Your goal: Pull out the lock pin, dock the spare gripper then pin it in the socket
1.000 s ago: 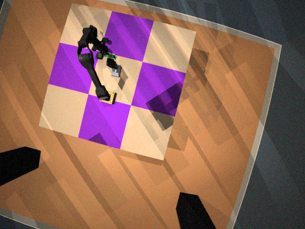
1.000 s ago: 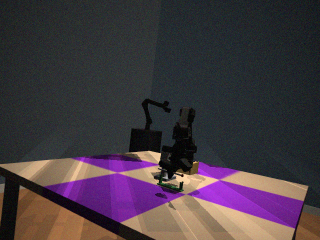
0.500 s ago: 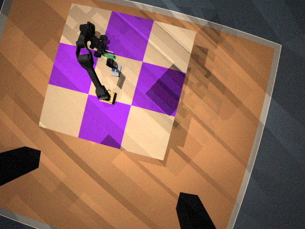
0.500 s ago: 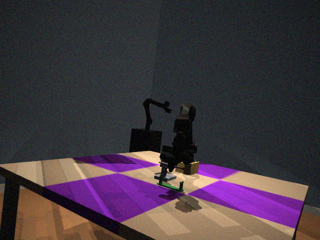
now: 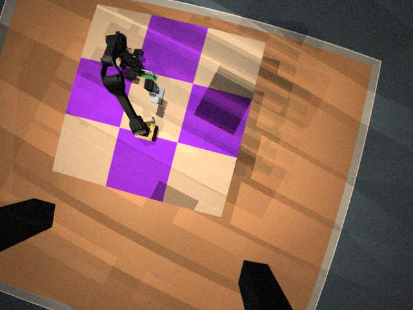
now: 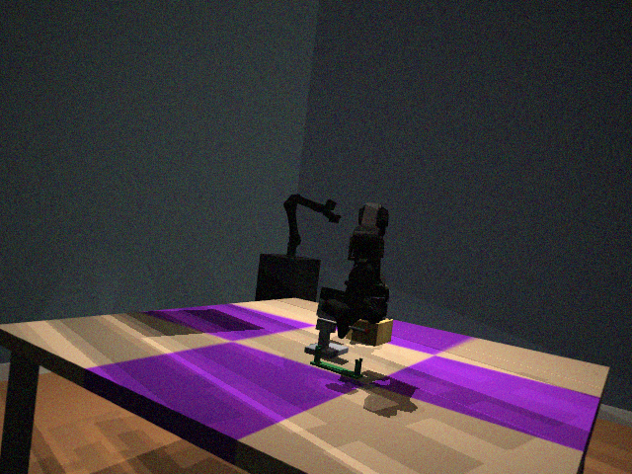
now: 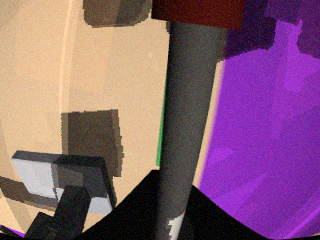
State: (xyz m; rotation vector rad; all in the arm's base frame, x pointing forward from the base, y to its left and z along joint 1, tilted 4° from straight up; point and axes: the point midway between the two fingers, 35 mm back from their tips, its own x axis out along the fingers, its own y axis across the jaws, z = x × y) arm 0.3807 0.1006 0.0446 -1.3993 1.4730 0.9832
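Now: gripper tip 2 cm short of the green rack, 1 cm to the right of it and 5 cm above it. From my gripper tip the other things lie so: spare gripper 10 cm behind, 10 cm to the right, 5 cm above; mount 10 cm behind, 10 cm to the right, 3 cm below.
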